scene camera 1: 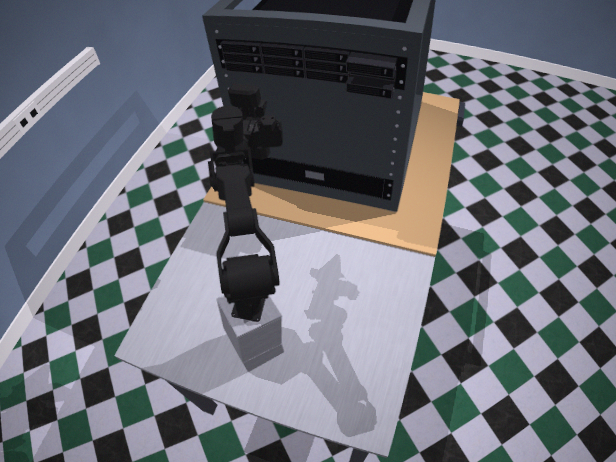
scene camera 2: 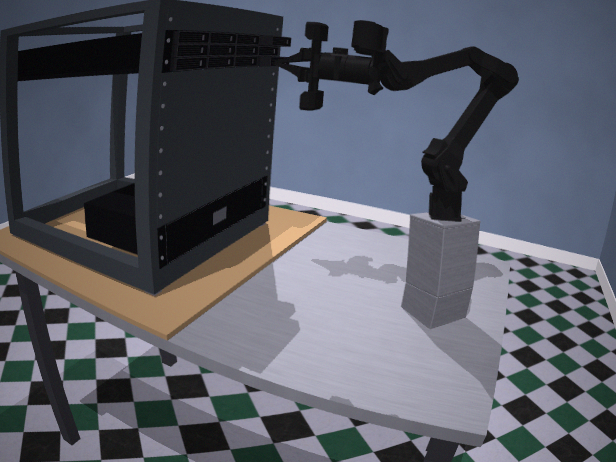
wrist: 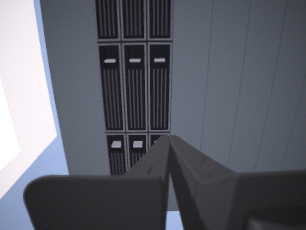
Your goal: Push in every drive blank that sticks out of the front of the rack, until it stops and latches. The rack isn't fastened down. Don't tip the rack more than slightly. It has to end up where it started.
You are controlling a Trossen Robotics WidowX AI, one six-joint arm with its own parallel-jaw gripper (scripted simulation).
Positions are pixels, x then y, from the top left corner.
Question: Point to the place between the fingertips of the gripper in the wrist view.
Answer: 168, 142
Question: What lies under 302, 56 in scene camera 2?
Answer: The gripper.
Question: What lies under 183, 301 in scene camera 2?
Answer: A tan board.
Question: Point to a dark rack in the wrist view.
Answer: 231, 74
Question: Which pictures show the dark rack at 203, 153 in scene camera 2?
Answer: Scene camera 1, scene camera 2 and the wrist view: all of them.
